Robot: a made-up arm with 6 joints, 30 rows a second.
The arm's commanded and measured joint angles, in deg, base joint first. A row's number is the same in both.
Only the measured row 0 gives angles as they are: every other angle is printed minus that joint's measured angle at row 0.
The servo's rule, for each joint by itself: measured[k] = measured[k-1] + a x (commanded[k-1-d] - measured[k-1]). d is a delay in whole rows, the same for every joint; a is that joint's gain. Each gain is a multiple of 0.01, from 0.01 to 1. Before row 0 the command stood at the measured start. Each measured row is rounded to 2 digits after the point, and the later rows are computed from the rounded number. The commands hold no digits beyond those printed.
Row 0, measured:
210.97 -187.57 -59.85 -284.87 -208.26 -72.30
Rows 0 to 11, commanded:
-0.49 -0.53 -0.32 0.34 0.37 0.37
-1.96 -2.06 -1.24 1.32 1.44 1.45
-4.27 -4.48 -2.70 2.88 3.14 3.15
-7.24 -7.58 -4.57 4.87 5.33 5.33
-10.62 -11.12 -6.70 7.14 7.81 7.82
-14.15 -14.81 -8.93 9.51 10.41 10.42
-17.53 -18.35 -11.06 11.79 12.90 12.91
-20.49 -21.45 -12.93 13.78 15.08 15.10
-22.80 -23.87 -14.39 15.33 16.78 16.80
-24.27 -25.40 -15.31 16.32 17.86 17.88
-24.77 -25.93 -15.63 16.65 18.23 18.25
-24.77 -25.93 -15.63 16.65 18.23 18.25
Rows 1 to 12, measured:
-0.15 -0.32 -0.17 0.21 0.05 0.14
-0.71 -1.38 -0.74 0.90 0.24 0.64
-1.81 -3.27 -1.78 2.13 0.65 1.59
-3.49 -5.90 -3.26 3.83 1.31 3.01
-5.70 -9.08 -5.08 5.88 2.22 4.84
-8.32 -12.58 -7.12 8.13 3.37 6.96
-11.18 -16.10 -9.21 10.40 4.70 9.22
-14.07 -19.36 -11.18 12.50 6.15 11.45
-16.78 -22.11 -12.88 14.25 7.64 13.48
-19.10 -24.12 -14.17 15.53 9.07 15.15
-20.86 -25.22 -14.94 16.22 10.35 16.33
-22.07 -25.65 -15.31 16.49 11.45 17.06
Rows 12 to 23, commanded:
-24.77 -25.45 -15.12 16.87 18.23 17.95
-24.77 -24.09 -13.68 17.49 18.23 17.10
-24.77 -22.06 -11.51 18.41 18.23 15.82
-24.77 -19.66 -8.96 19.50 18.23 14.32
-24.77 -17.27 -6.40 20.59 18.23 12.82
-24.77 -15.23 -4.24 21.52 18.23 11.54
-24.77 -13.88 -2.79 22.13 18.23 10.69
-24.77 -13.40 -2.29 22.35 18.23 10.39
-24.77 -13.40 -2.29 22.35 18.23 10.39
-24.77 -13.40 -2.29 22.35 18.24 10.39
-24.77 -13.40 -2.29 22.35 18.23 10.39
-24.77 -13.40 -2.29 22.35 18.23 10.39
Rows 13 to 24, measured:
-22.91 -25.53 -15.21 16.73 12.40 17.40
-23.49 -24.65 -14.40 17.20 13.22 17.29
-23.89 -23.07 -12.87 17.95 13.92 16.73
-24.16 -20.99 -10.80 18.91 14.52 15.81
-24.35 -18.72 -8.47 19.95 15.04 14.67
-24.48 -16.59 -6.23 20.92 15.49 13.48
-24.57 -14.94 -4.41 21.67 15.87 12.42
-24.63 -14.00 -3.29 22.09 16.20 11.65
-24.67 -13.63 -2.76 22.25 16.48 11.17
-24.70 -13.49 -2.51 22.31 16.73 10.87
-24.72 -13.44 -2.39 22.33 16.94 10.69
-24.74 -13.42 -2.34 22.34 17.12 10.58

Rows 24 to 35, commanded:
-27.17 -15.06 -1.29 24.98 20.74 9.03
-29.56 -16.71 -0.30 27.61 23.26 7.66
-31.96 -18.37 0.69 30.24 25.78 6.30
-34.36 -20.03 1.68 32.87 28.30 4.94
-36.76 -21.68 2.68 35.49 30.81 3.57
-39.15 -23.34 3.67 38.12 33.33 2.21
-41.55 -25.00 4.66 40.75 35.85 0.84
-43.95 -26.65 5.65 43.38 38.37 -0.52
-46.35 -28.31 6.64 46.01 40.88 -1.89
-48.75 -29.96 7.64 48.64 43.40 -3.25
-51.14 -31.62 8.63 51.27 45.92 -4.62
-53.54 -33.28 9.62 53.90 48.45 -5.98
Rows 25 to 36, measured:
-25.49 -14.42 -1.78 23.98 17.63 9.99
-26.75 -15.82 -1.00 26.23 18.42 9.10
-28.37 -17.38 -0.10 28.72 19.45 8.04
-30.23 -19.00 0.84 31.29 20.69 6.86
-32.25 -20.63 1.82 33.89 22.11 5.61
-34.39 -22.28 2.80 36.51 23.68 4.32
-36.61 -23.94 3.79 39.14 25.38 3.00
-38.89 -25.59 4.78 41.77 27.20 1.66
-41.20 -27.25 5.77 44.40 29.12 0.31
-43.54 -28.90 6.76 47.03 31.12 -1.04
-45.90 -30.56 7.75 49.66 33.19 -2.40
-48.27 -32.22 8.74 52.29 35.33 -3.76

